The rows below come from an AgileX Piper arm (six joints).
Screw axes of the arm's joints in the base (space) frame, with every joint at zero. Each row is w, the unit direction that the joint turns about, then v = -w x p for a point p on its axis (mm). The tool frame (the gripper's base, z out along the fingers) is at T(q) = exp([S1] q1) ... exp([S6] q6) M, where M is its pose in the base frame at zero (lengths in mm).
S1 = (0, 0, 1, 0.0, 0.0, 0.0)
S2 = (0, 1, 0, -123.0, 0.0, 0.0)
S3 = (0, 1, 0, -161.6, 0.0, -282.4)
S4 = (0.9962, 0, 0.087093, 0.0, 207.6, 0.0)
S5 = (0, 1, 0, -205.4, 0.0, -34.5)
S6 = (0.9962, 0, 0.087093, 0.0, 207.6, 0.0)
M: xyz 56.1 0.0 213.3 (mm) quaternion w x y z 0.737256 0 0.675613 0
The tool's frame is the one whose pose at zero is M.
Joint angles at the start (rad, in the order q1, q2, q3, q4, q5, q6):
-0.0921 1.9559 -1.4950 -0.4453 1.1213 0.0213
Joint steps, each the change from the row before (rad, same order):
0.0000 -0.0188 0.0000 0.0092 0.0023 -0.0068
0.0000 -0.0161 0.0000 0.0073 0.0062 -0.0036
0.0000 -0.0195 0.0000 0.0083 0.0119 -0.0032
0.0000 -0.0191 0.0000 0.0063 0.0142 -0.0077
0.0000 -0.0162 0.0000 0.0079 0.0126 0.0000
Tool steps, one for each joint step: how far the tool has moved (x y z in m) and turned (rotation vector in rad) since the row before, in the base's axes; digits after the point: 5 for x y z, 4 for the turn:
-0.00207 0.00084 0.00706 0.0061 -0.0147 0.0020
-0.00225 0.00065 0.00601 0.0047 -0.0096 -0.0016
-0.00324 0.00074 0.00721 0.0051 -0.0080 -0.0044
-0.00352 0.00059 0.00702 0.0029 -0.0036 -0.0003
-0.00315 0.00072 0.00581 0.0057 -0.0052 -0.0071

